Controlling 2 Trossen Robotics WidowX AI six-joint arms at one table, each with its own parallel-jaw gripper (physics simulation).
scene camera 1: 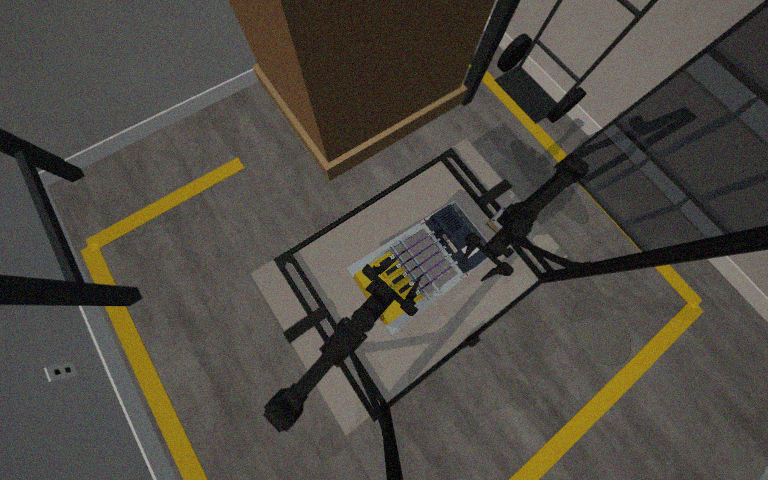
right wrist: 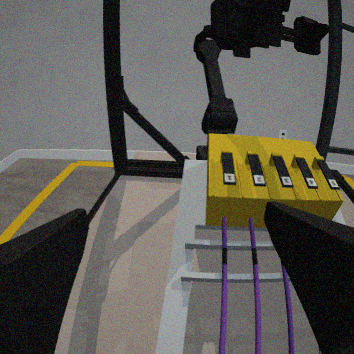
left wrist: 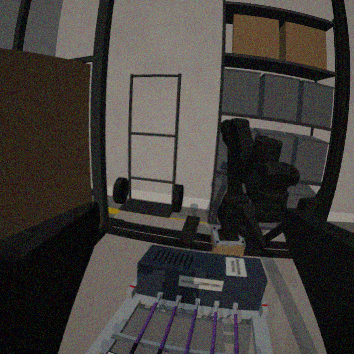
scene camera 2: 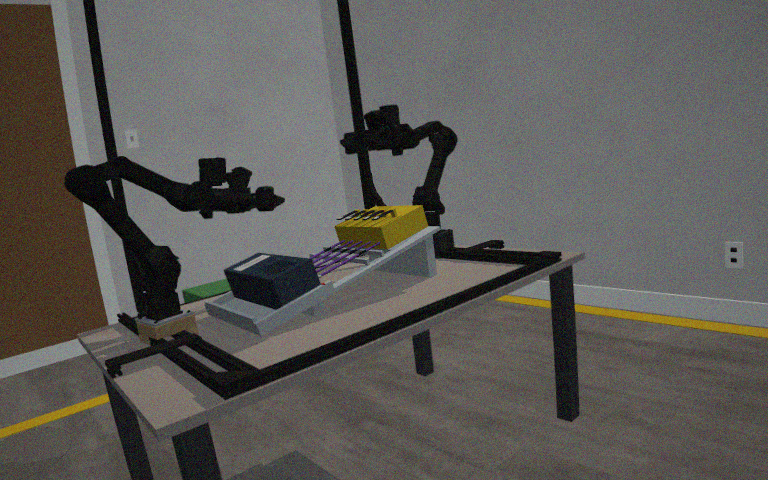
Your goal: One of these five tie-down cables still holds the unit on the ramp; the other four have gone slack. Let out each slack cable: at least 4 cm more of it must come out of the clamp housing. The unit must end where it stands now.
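The dark blue unit sits low on the grey ramp. The yellow clamp housing sits at the ramp's upper end, with five black levers bearing white labels. Five purple cables run between housing and unit; some show black bands. I cannot tell which one is taut. My left gripper is open and empty above the housing. My right gripper is open and empty, high above the unit's side; its finger hides part of the cables.
Thin grey crossbars span the ramp under the cables. Red marks stand beside the unit's upper edge. A green block lies behind the unit. A black frame edges the table.
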